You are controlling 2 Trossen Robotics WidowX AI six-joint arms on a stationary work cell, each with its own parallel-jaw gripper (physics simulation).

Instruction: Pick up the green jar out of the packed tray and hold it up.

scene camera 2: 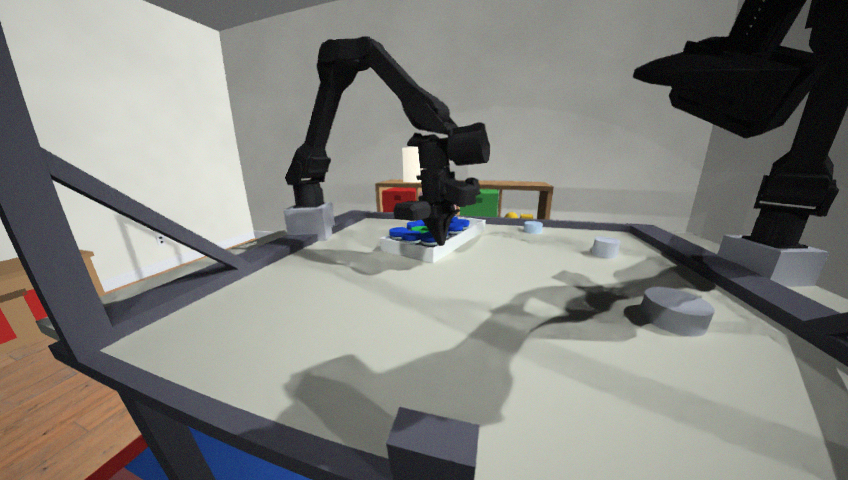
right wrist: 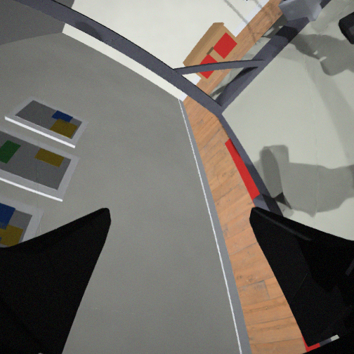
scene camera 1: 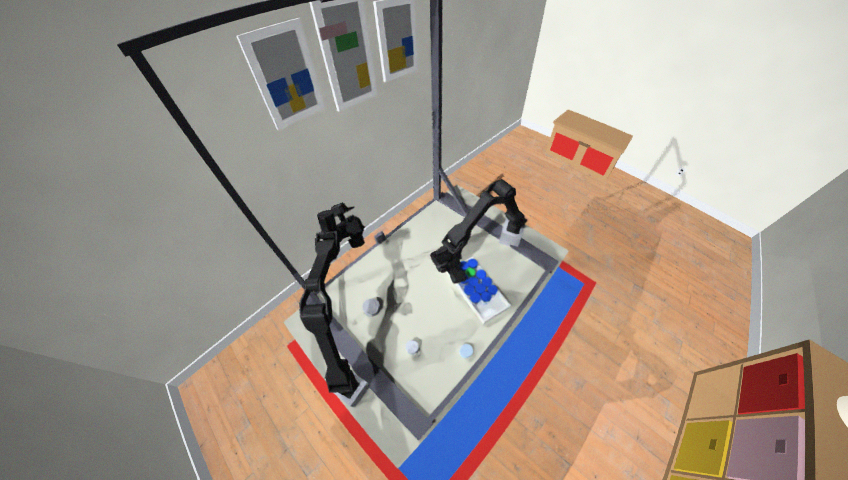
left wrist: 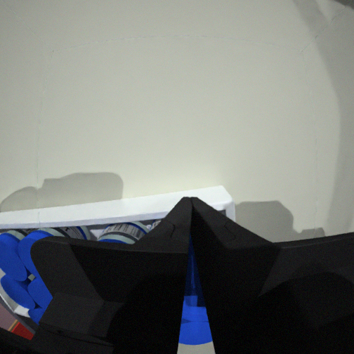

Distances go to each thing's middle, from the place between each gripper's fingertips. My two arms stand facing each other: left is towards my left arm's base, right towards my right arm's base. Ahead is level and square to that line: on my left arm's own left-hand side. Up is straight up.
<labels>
My left gripper is now 36 cm to the left of the wide grey cylinder (scene camera 2: 679, 312), 13 cm past it and 2 cm above it.
The wide grey cylinder lies 230 mm ahead of my right hand, 180 mm to the right of it and 270 mm below it.
</labels>
